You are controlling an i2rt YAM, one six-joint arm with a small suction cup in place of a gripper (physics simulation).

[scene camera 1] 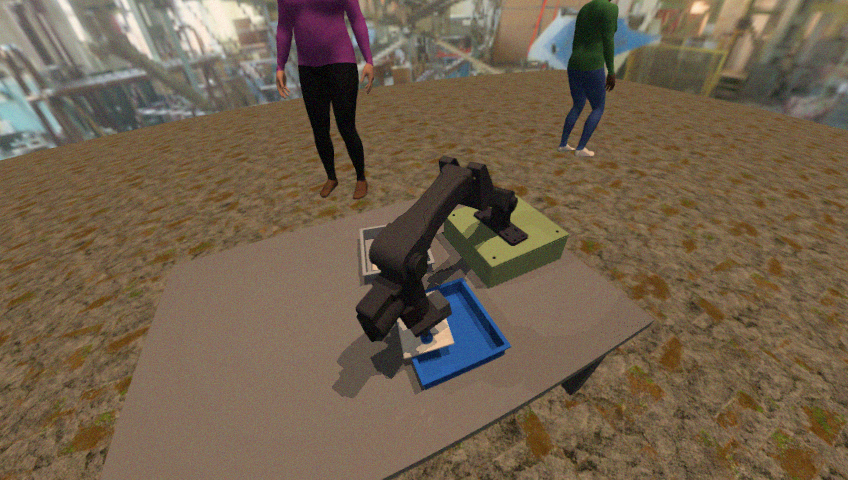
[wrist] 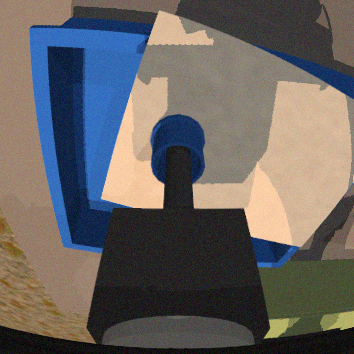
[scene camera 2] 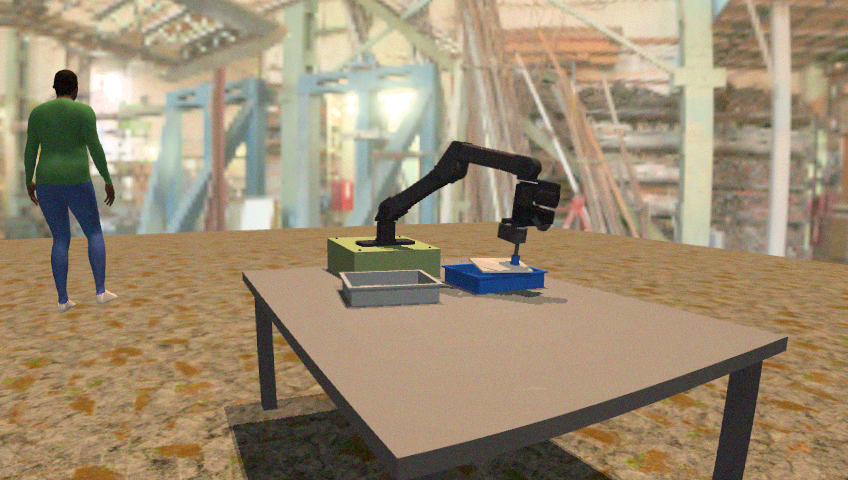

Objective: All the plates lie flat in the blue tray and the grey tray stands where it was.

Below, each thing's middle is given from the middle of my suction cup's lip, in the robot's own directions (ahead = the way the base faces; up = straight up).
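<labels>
Distances counted from my suction cup: the blue tray (scene camera 1: 477, 340), 60 mm below it, 70 mm behind it and 20 mm to the right of it; the grey tray (scene camera 2: 402, 286), 60 mm below it, 90 mm behind it and 380 mm to the right of it. Going by their middles, the blue tray is the nearest to my suction cup of the things named here.
</labels>
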